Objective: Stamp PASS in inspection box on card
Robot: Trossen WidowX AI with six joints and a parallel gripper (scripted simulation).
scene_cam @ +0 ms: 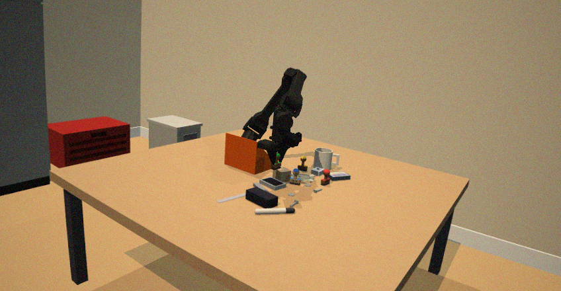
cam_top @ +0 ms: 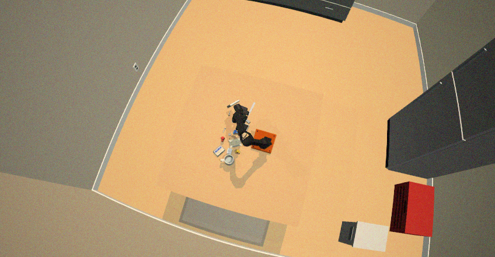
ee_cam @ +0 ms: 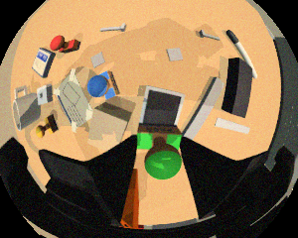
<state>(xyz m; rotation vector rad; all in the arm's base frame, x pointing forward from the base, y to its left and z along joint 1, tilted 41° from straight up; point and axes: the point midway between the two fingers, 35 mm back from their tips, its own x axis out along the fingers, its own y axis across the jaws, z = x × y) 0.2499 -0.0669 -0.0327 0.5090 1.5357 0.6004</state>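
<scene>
Right now my gripper tip is 160 mm to the right of the card, 90 mm above it and 10 mm short of it. The rest, counted from my gripper tip: green-knobbed stamp right at my gripper tip; tan block 70 mm to the left, 70 mm below, 20 mm behind; ink pad 90 mm below, 10 mm to the right.
</scene>
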